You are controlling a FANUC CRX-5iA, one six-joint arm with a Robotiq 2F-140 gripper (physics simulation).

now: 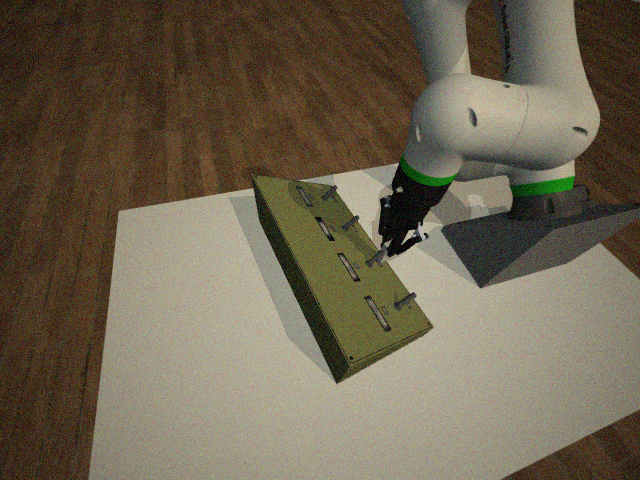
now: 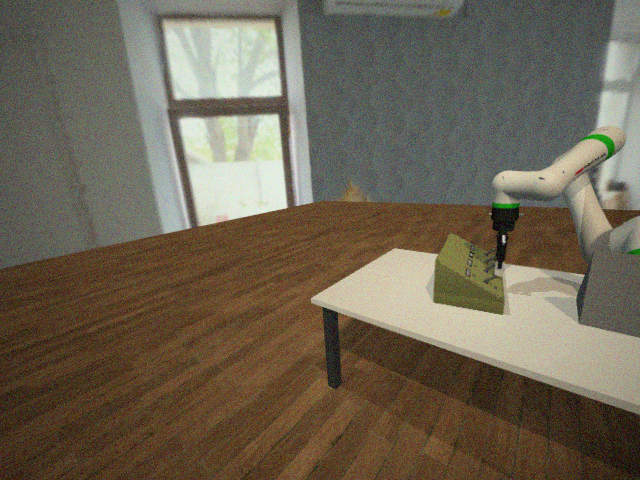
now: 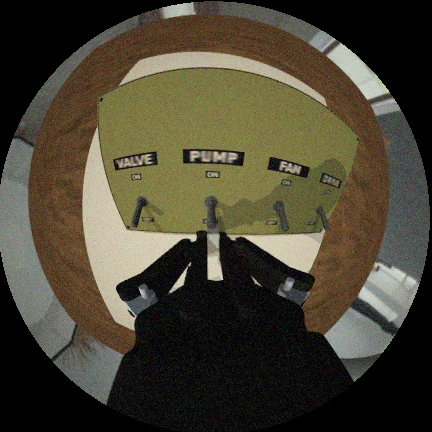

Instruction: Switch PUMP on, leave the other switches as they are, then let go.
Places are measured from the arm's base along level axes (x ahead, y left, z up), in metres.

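Where they show: gripper, between the fingertips: (image 1: 383, 258) (image 2: 498, 275) (image 3: 211, 229); arm's base, origin of its link: (image 1: 542, 215).
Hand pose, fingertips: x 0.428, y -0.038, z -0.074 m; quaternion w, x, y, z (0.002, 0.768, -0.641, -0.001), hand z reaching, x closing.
Observation:
Things, the pixels of their top centre, and the offset from my fingertips. Level surfaces: height alone.
- PUMP lever, centre of its top: (image 3: 211, 216) (image 1: 378, 252) 0.033 m ahead, 0.007 m left, 0.054 m up
- PUMP label, centre of its top: (image 3: 213, 155) (image 1: 348, 265) 0.111 m ahead, 0.017 m left, 0.049 m up
- VALVE lever, centre of its top: (image 3: 131, 215) (image 1: 409, 296) 0.014 m ahead, 0.126 m left, 0.048 m up
- FAN lever, centre of its top: (image 3: 288, 219) (image 1: 352, 217) 0.045 m ahead, 0.112 m right, 0.048 m up
- DRIVE lever, centre of its top: (image 3: 329, 220) (image 1: 331, 187) 0.061 m ahead, 0.231 m right, 0.048 m up
- white table, height of its surface: 0.084 m down
The olive switch box (image 1: 305, 258) (image 2: 454, 281) (image 3: 215, 110) has a sloping face with VALVE, PUMP, FAN and DRIVE labels. The PUMP lever (image 1: 376, 256) (image 3: 211, 212) points down to its OFF side, below the PUMP label (image 3: 213, 157). The VALVE lever (image 1: 404, 301) (image 3: 138, 212), FAN lever (image 1: 350, 223) (image 3: 282, 216) and DRIVE lever (image 1: 329, 192) (image 3: 323, 218) also point down to OFF. My gripper (image 1: 387, 252) (image 2: 499, 266) (image 3: 211, 229) is shut and empty, with its tips right at the lower end of the PUMP lever. I cannot tell whether they touch.
The box stands on a white table (image 1: 196, 310) (image 2: 382, 289). The grey robot base (image 1: 496, 248) (image 2: 610, 294) stands on the side of the box that the levers are nearest. The FAN lever and the VALVE lever stand on either side of the PUMP lever.

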